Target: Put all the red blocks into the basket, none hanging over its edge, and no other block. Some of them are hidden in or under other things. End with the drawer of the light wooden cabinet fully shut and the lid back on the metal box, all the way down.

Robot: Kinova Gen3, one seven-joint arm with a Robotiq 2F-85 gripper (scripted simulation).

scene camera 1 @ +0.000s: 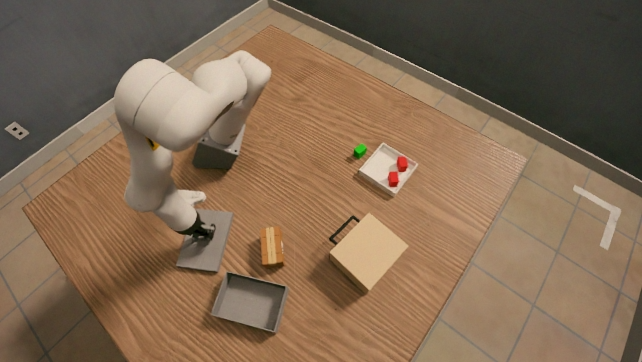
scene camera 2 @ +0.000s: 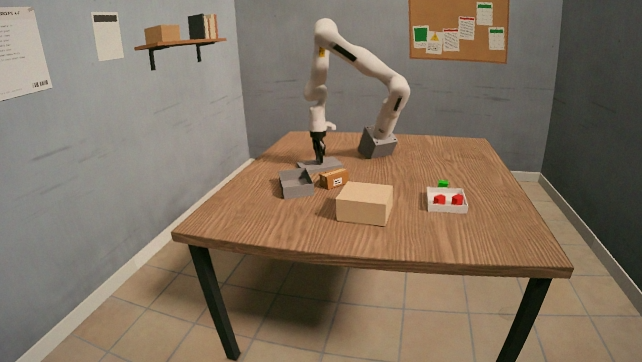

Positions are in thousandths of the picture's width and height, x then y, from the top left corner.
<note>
In view: a light wooden cabinet (scene camera 1: 571,700), a white basket (scene camera 1: 586,468), a grey lid (scene camera 1: 311,703), a cardboard box (scene camera 1: 423,659) and a grey metal box (scene camera 1: 401,836).
The light wooden cabinet shows as well in scene camera 2 (scene camera 2: 569,562). The white basket is seen too in scene camera 2 (scene camera 2: 674,529). The grey metal box shows as well in scene camera 2 (scene camera 2: 462,507).
</note>
